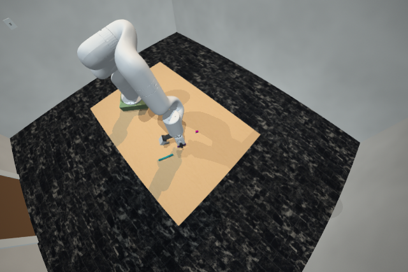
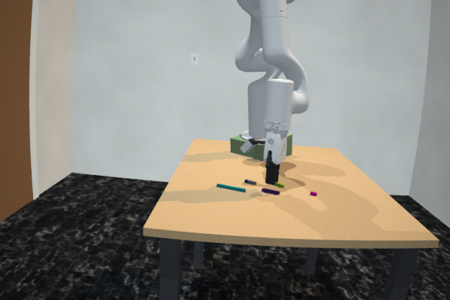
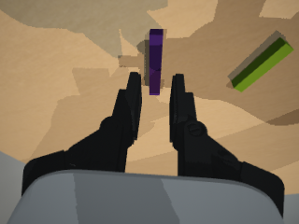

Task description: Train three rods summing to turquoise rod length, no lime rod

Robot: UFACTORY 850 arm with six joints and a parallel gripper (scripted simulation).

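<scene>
The purple rod is 5 cm below my hand. Also, from my hand: grey rod: 8 cm behind, 6 cm to the right, 5 cm below; then lime rod: 8 cm behind, 5 cm below, 3 cm to the left; then blue rod: 10 cm behind, 8 cm to the right, 5 cm below.
</scene>
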